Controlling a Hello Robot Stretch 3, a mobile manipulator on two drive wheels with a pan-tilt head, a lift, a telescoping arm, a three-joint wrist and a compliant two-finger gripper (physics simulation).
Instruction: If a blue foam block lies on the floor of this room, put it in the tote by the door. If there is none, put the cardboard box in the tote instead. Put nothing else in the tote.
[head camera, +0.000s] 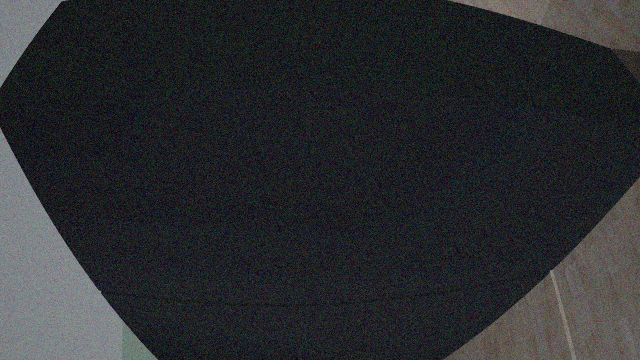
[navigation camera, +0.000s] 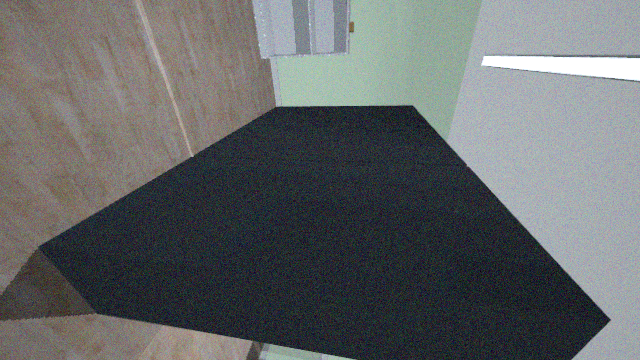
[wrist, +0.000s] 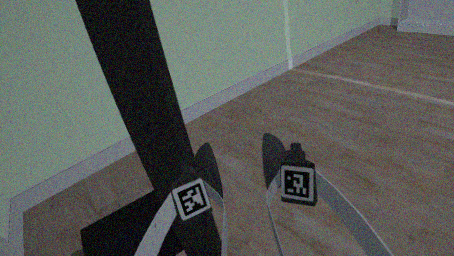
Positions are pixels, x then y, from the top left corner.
The gripper (wrist: 239, 157): 0.18 m from the lens. A pale green wall (wrist: 64, 110) is 1.20 m from the lens.
